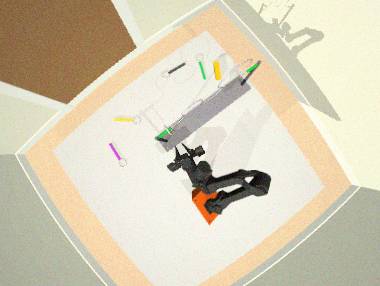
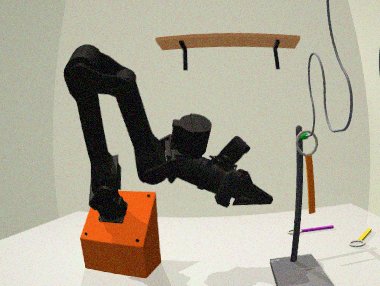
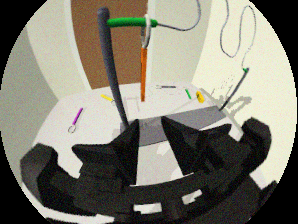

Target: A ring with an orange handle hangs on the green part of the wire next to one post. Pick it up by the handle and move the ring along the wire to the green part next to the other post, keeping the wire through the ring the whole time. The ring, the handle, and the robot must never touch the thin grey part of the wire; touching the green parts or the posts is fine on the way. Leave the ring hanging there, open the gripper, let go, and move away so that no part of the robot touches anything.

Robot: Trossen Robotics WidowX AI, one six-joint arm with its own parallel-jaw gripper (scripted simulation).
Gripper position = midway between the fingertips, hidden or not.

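Note:
Gripper at [image 2: 272, 200]. In image 3, same gripper at [image 3: 150, 120].

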